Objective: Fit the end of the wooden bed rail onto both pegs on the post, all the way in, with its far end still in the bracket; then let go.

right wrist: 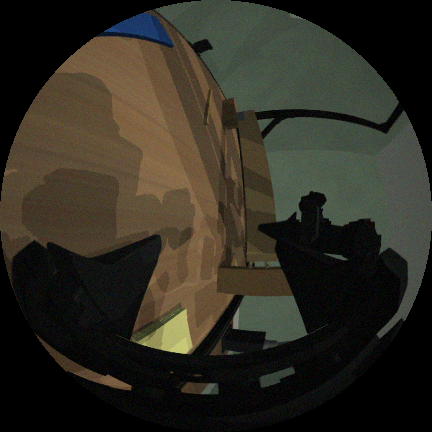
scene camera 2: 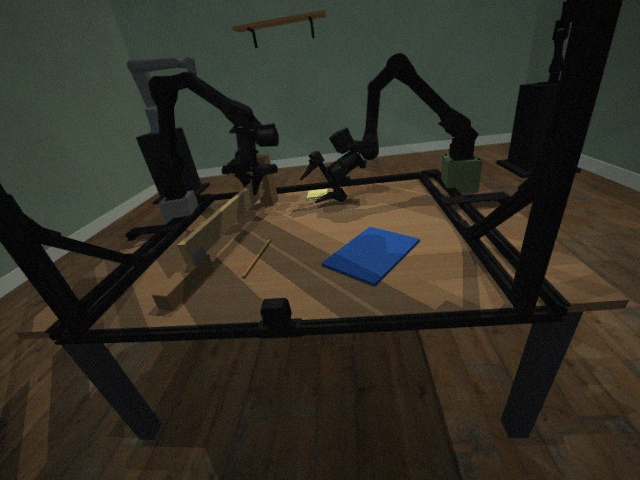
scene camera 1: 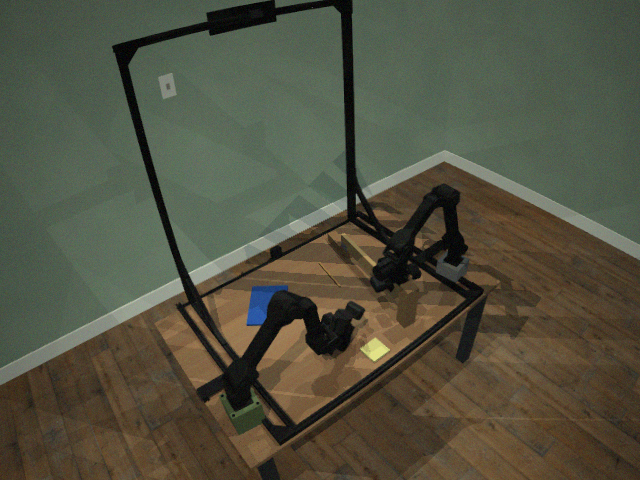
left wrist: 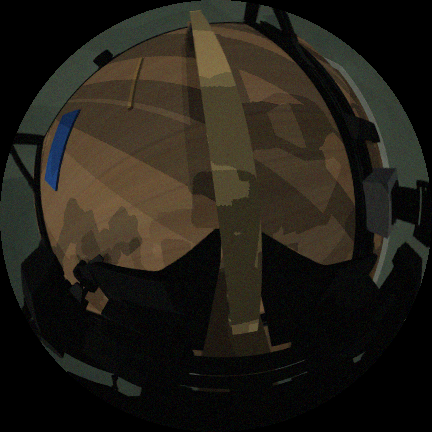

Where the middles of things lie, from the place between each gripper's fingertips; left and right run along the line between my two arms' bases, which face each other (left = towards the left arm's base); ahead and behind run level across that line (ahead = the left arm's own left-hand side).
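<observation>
Counting from my left hand, I find the upright wooden post (scene camera 1: pixel 408 292) 10 cm ahead of it, 3 cm to the right of it and 2 cm above it. The wooden bed rail (left wrist: pixel 233 172) is 15 cm behind my left hand and 3 cm to the left of it. The yellow note (right wrist: pixel 170 332) is 12 cm ahead of my left hand, 21 cm to the right of it and 7 cm below it, while the blue mat (scene camera 2: pixel 369 257) is 32 cm behind that same left hand, 37 cm to the right of it and 7 cm below it.
From my right hand, the upright wooden post is 160 mm to the left, 100 mm ahead and 30 mm above, and the yellow note is 20 mm to the right, 120 mm ahead and 60 mm below. The blue mat is 180 mm to the right of my right hand, 320 mm behind it and 60 mm below it. As for the wooden bed rail, it is 220 mm to the left of my right hand, 150 mm behind it and 10 mm above it.
</observation>
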